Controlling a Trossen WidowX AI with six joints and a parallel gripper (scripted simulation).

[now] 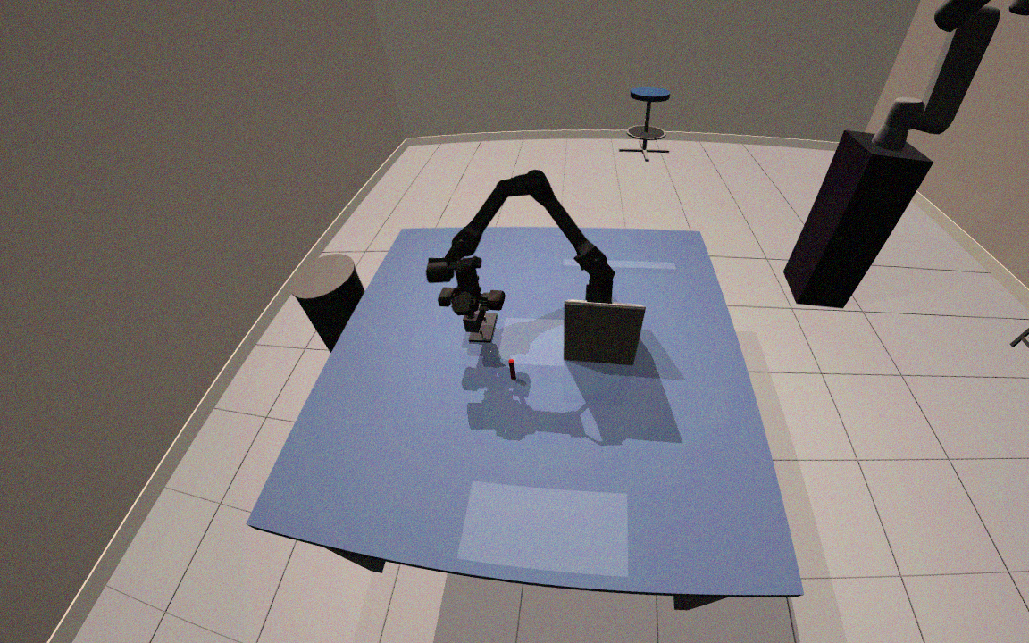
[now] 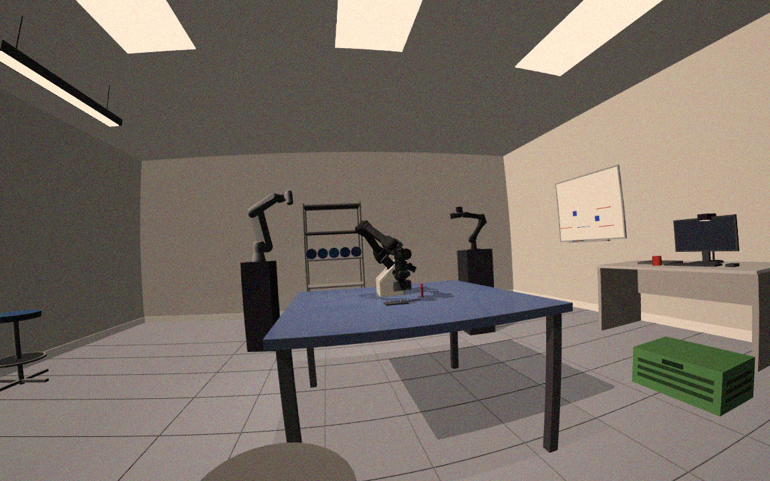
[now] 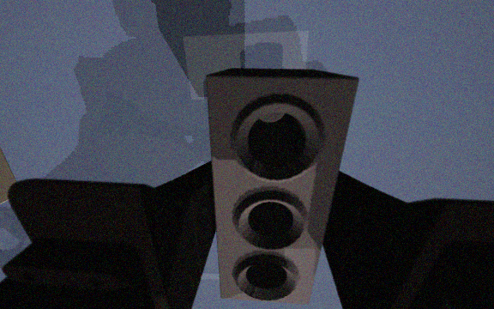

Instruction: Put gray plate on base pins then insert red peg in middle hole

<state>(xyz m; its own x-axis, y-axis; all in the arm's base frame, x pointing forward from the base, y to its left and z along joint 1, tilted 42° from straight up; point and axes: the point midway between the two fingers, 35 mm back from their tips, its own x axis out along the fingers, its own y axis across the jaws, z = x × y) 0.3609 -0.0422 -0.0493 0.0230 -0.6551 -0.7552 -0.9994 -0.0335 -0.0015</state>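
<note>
My gripper tip is 4 cm to the left of the base and 7 cm above it. Round my gripper tip: gray plate (3 cm above); then red peg (14 cm behind, 14 cm to the left, 4 cm below).
</note>
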